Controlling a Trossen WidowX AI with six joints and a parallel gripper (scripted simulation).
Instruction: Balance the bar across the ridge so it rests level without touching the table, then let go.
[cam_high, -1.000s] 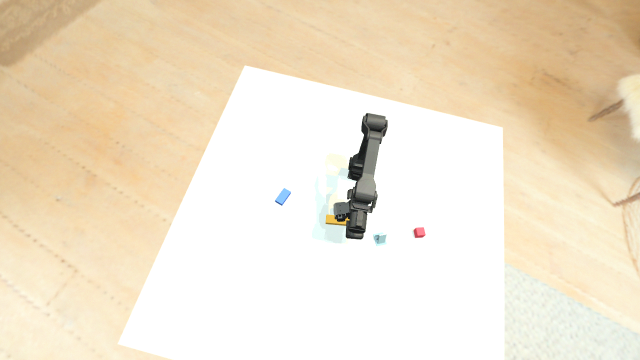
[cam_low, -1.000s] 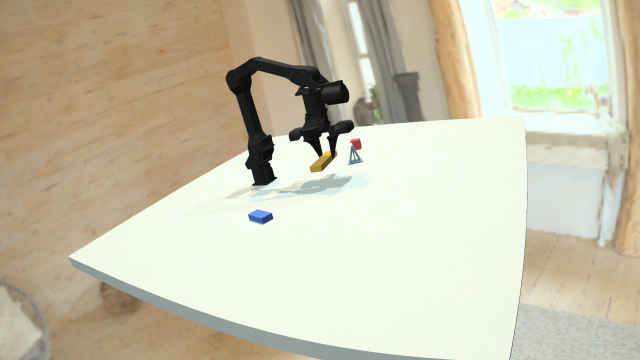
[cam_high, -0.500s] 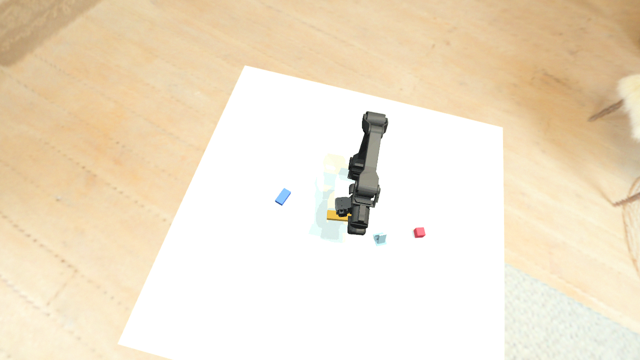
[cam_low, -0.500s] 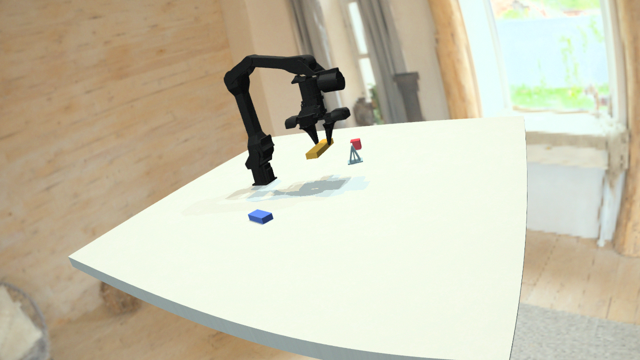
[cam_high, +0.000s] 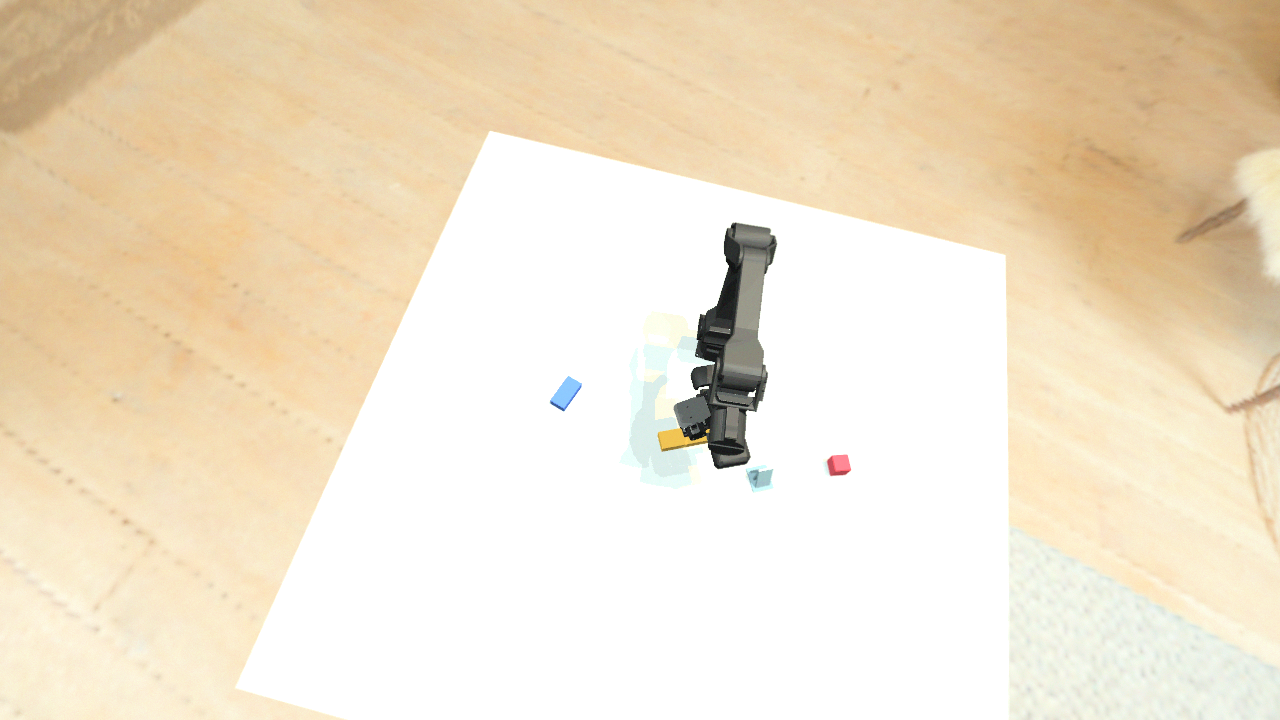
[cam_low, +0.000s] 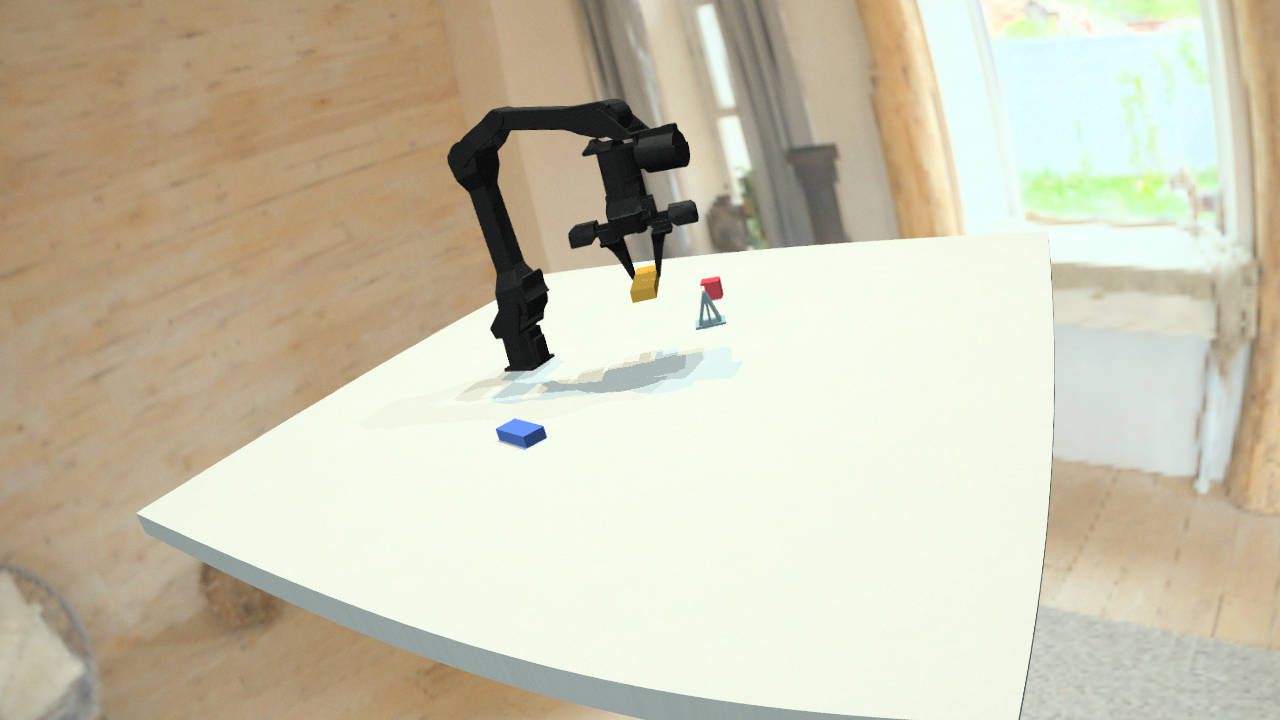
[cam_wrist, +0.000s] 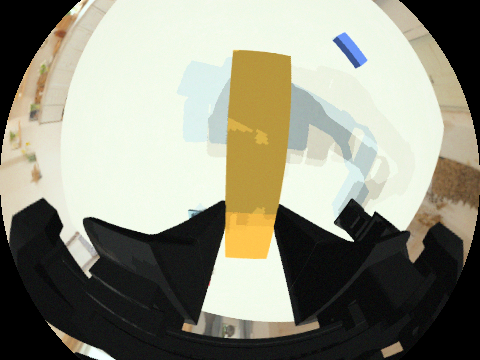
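Now: the yellow bar 3 cm to the right of my gripper tip and 1 cm ahead of it. Round my gripper tip: red cube (27 cm to the left, 10 cm below, 4 cm behind); then blue flat block (29 cm to the right, 11 cm below, 5 cm behind).
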